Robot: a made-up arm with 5 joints.
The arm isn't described. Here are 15 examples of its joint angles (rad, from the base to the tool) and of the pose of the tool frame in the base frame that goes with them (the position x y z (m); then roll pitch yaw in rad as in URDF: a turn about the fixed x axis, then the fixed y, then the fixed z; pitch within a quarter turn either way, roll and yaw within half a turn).
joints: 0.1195 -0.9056 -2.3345 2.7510 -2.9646
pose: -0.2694 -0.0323 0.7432 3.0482 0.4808 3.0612
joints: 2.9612 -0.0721 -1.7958 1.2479 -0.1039
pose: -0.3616 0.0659 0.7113 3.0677 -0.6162 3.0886
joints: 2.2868 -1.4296 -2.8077 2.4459 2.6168
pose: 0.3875 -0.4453 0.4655 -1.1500 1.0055 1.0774
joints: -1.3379 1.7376 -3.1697 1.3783 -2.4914
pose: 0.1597 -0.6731 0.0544 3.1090 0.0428 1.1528
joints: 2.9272 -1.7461 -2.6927 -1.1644 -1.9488
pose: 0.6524 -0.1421 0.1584 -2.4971 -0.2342 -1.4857
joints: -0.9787 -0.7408 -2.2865 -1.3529 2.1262
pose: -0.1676 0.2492 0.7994 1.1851 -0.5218 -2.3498
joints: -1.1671 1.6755 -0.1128 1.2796 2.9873
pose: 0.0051 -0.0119 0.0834 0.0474 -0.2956 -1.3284
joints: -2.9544 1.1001 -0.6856 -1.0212 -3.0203
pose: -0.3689 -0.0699 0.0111 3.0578 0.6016 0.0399
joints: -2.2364 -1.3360 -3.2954 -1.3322 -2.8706
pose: 0.3743 0.4767 0.2555 -3.0532 -0.3075 0.6205
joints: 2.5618 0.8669 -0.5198 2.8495 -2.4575
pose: -0.2064 0.1351 0.1719 0.0348 0.0426 -3.0366
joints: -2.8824 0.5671 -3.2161 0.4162 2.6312
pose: -0.3399 -0.0901 0.8427 -0.5599 0.7591 2.6620
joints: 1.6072 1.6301 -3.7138 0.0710 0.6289
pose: -0.0223 0.6129 0.3876 -0.8935 -0.8198 -0.4951
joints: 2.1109 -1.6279 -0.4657 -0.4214 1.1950
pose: 0.0820 -0.1368 0.5363 -0.5926 -0.2169 0.2308
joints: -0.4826 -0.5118 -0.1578 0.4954 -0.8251
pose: 0.1447 -0.0758 0.3364 3.0130 -0.1179 0.3501
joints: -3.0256 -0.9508 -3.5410 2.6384 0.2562
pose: 0.5045 0.0588 0.5445 -0.7175 -1.1917 0.8701
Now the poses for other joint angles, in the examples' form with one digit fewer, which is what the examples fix.
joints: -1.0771 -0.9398 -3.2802 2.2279 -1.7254
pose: -0.238 0.443 0.631 1.145 0.141 0.430
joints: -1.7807 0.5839 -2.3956 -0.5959 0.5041
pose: -0.110 -0.515 0.690 -0.411 -0.627 2.000
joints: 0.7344 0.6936 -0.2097 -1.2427 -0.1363
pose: 0.213 0.192 0.160 3.013 -0.750 0.921
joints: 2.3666 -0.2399 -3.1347 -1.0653 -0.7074
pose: 0.156 -0.153 0.823 -1.165 0.821 -2.041
